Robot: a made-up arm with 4 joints.
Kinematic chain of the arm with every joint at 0, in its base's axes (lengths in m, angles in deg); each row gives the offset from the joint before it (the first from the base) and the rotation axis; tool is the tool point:
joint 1: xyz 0 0 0.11 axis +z
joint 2: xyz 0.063 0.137 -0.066 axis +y
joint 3: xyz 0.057 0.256 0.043 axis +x
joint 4: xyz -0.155 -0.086 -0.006 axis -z
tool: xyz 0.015 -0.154 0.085
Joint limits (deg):
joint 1: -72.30..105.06
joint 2: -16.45..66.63
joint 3: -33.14..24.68
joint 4: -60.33..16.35
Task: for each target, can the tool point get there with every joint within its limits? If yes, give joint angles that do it. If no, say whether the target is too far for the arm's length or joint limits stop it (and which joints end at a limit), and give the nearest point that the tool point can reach.
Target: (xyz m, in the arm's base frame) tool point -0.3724 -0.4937 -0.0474
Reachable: no: joint limits stop it (at a limit: joint 1, joint 2, joint 3, joint 4) | nearest point -0.1959 -0.1837 0.2375 | short by 0.457 m
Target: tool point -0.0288 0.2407 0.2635
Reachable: yes | joints 36.77 33.32 -24.97 -4.06
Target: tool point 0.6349 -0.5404 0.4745
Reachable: no: too far | nearest point 0.2964 -0.1519 0.2508 | short by 0.562 m
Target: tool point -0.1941 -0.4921 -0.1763
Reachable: no: joint limits stop it (at a limit: joint 1, joint 2, joint 3, joint 4) | nearest point -0.1224 -0.0983 0.0228 | short by 0.447 m
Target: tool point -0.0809 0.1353 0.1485
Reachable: yes | joints 56.98 54.17 12.93 -0.74
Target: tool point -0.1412 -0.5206 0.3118
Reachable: no: joint limits stop it (at a limit: joint 1, joint 2, joint 3, joint 4) | nearest point -0.1959 -0.1837 0.2375 | short by 0.349 m
